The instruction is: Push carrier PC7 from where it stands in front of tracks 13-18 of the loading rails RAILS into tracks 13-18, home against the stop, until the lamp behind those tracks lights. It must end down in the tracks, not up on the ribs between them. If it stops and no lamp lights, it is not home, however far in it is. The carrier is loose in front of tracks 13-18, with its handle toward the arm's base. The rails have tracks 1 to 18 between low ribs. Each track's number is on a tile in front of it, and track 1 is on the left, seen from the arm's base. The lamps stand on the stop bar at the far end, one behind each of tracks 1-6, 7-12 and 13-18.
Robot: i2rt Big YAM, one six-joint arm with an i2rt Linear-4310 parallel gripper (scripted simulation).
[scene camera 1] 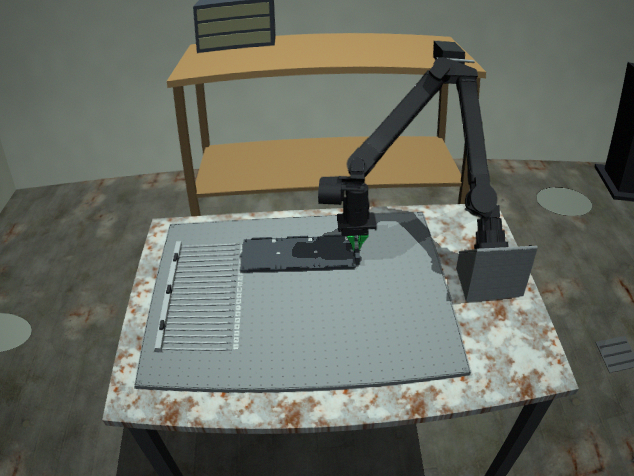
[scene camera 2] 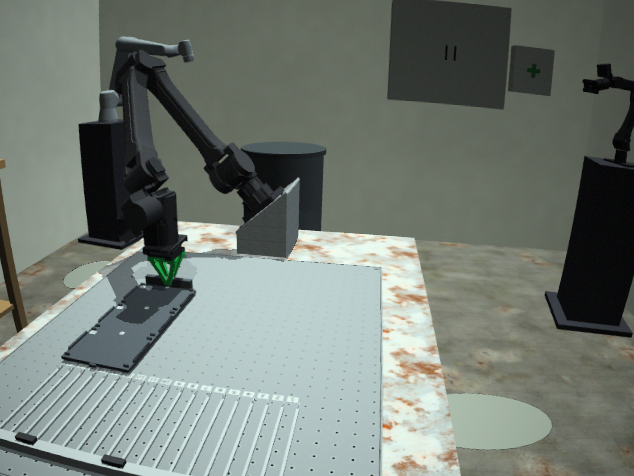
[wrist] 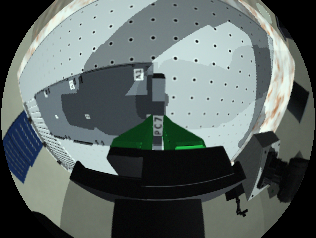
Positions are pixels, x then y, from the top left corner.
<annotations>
my gripper: scene camera 1; scene camera 2; wrist 158, 118
carrier PC7: scene camera 1; scene camera 2; wrist 94, 107
same spot on carrier PC7: (scene camera 1: 295, 253) = (scene camera 2: 135, 321)
same spot on my gripper: (scene camera 1: 362, 235) = (scene camera 2: 183, 251)
</annotations>
